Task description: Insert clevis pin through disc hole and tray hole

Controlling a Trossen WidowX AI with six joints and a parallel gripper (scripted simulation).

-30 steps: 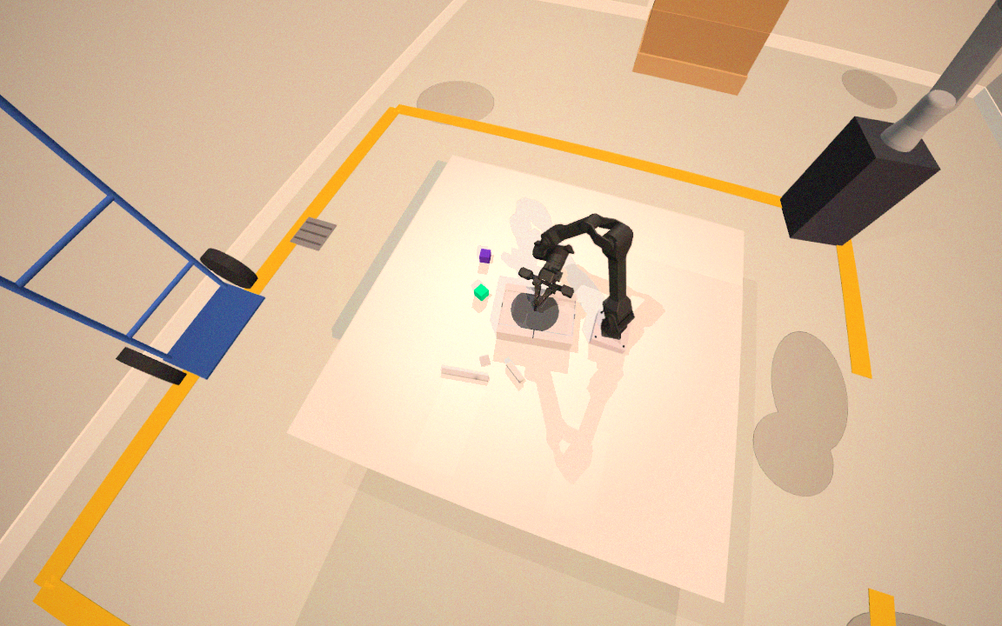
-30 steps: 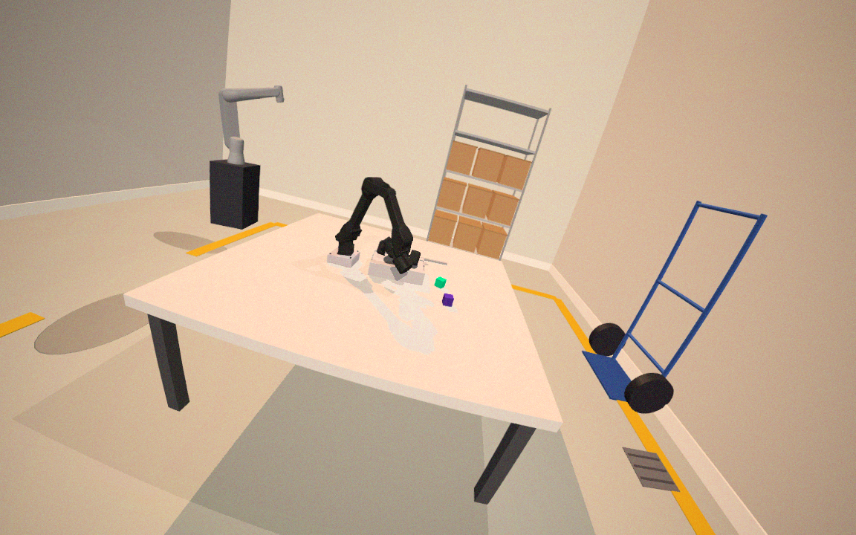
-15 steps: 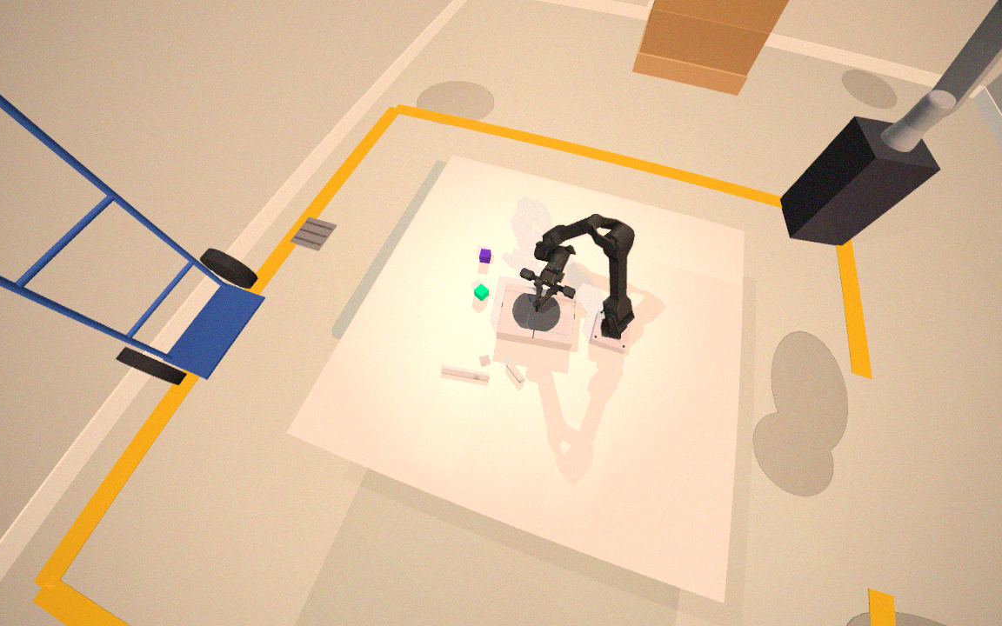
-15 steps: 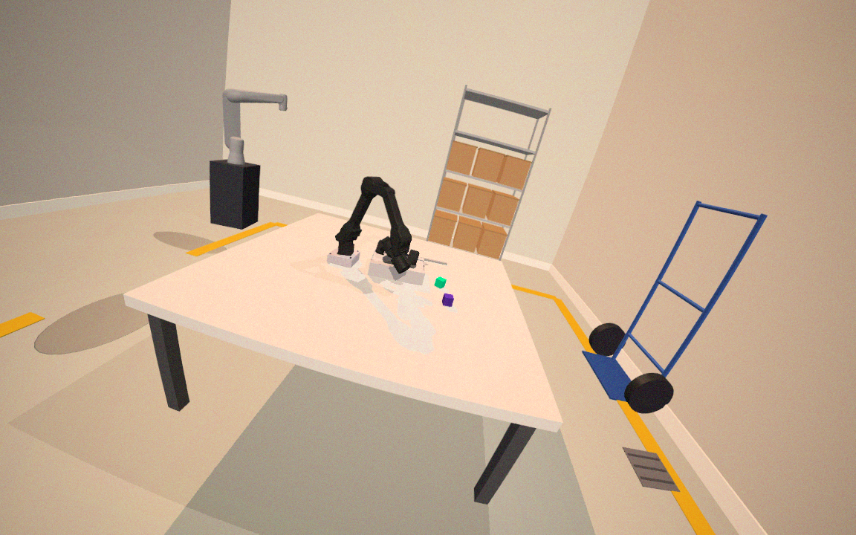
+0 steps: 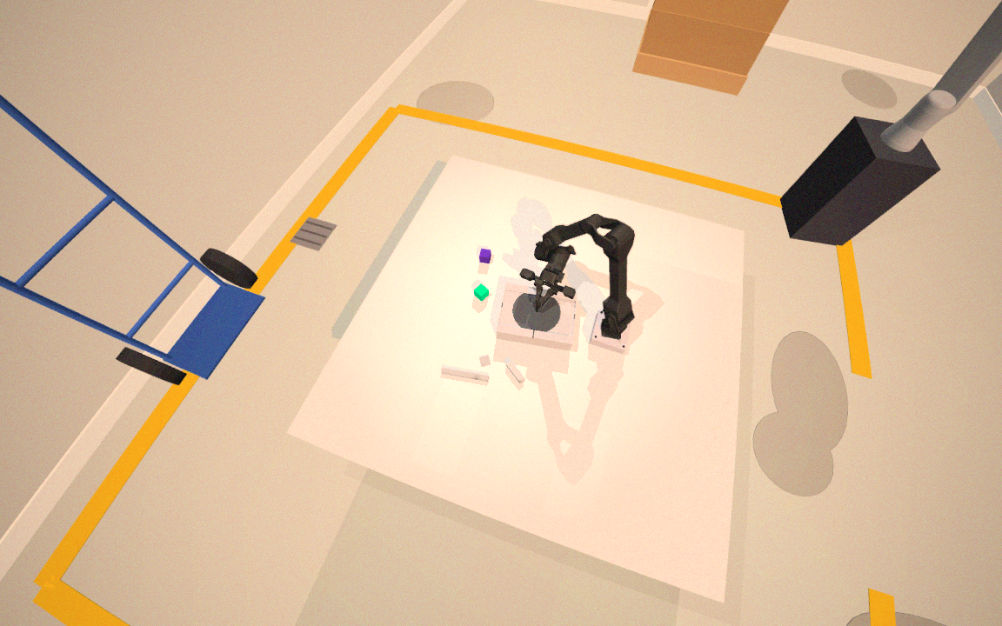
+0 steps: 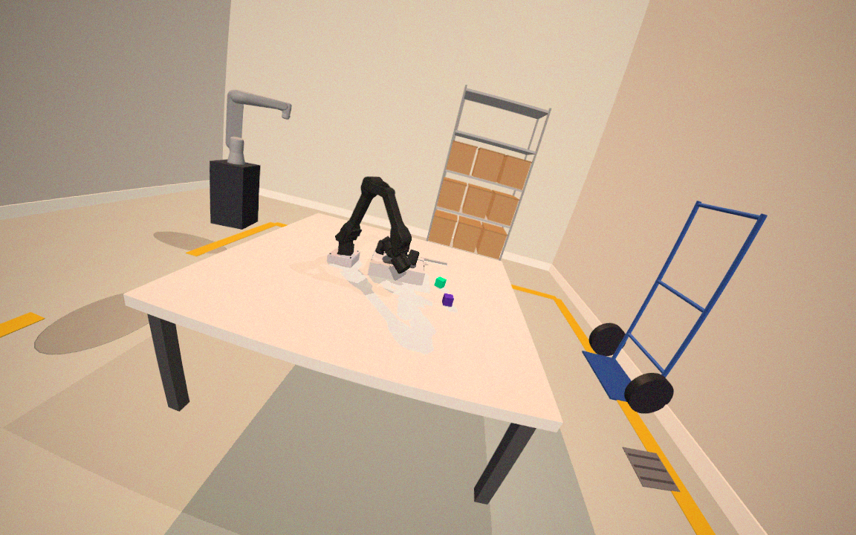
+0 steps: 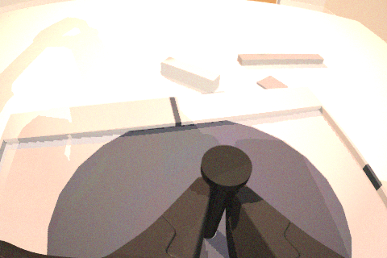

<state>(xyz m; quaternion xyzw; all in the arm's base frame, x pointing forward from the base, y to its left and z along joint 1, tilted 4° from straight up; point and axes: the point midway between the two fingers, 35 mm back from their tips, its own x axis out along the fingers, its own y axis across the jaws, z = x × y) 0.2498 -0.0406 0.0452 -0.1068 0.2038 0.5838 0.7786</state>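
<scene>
The clevis pin lies 1 cm below my gripper tip. The rest, counted from my gripper tip: pale rimmed tray (4 cm below, 1 cm behind); then aluminium disc (3 cm below); then green cube (20 cm ahead, 7 cm below, 6 cm to the right).
</scene>
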